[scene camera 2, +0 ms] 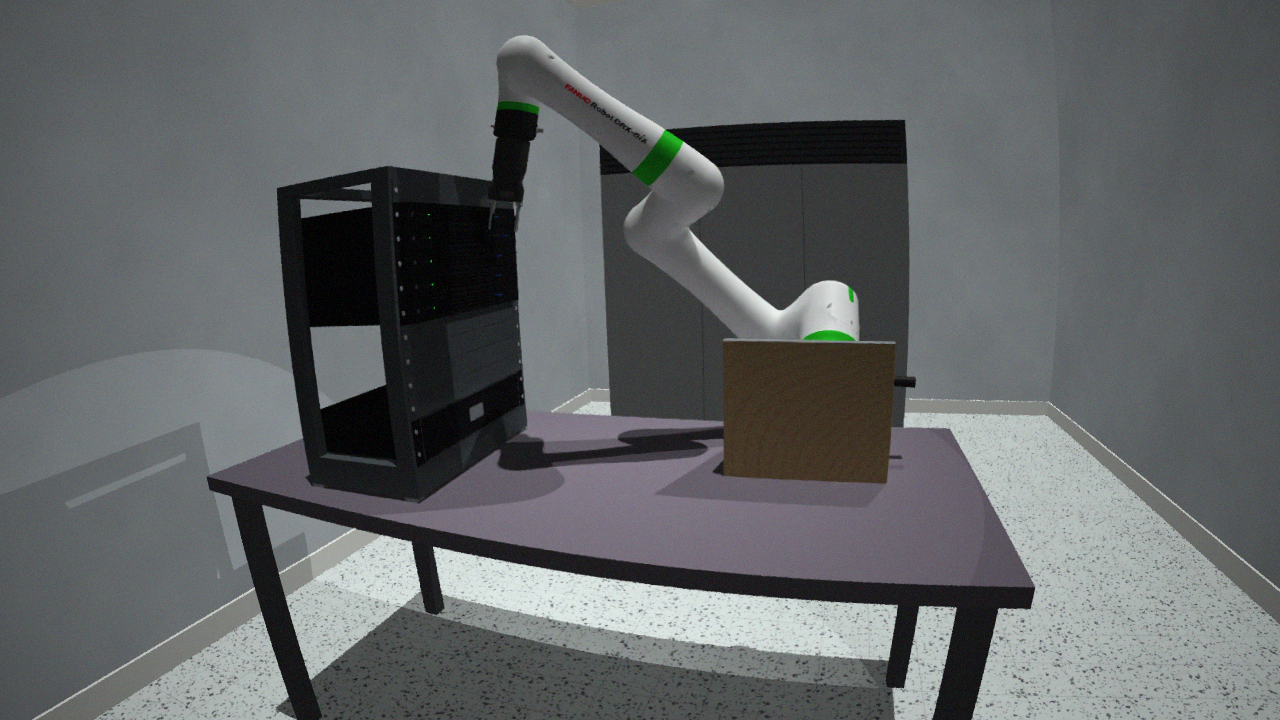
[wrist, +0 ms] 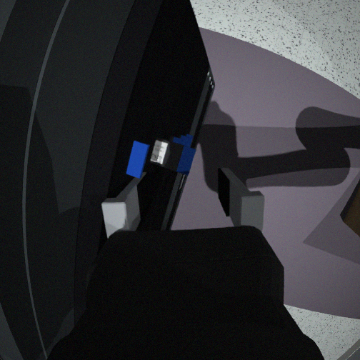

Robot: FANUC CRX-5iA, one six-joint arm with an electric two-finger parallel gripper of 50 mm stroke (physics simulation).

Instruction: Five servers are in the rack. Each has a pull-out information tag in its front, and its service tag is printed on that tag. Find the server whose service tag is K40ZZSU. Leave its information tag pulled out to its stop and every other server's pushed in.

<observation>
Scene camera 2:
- my gripper: 502, 230
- server rack: 419, 263
</observation>
